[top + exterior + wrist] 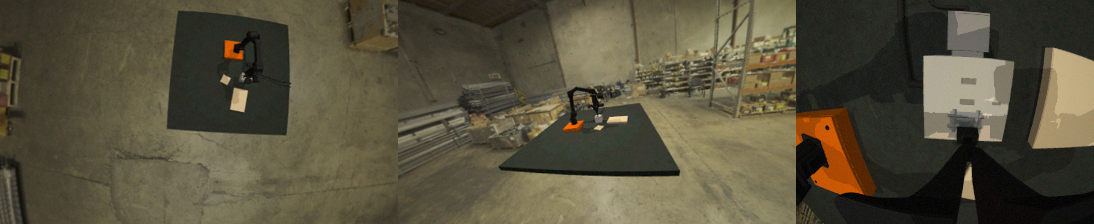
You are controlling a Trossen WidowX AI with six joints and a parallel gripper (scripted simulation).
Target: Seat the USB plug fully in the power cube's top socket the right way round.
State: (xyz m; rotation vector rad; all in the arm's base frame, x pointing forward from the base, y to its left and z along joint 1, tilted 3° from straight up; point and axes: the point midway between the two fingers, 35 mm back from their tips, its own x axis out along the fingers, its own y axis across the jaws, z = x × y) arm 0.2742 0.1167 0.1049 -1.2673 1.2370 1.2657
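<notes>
My gripper tip is now 20 mm above the USB plug. Round my gripper tip: tan square (60 mm ahead, 160 mm to the right, 120 mm below); long tan block (220 mm ahead, 20 mm to the left, 110 mm below).
</notes>
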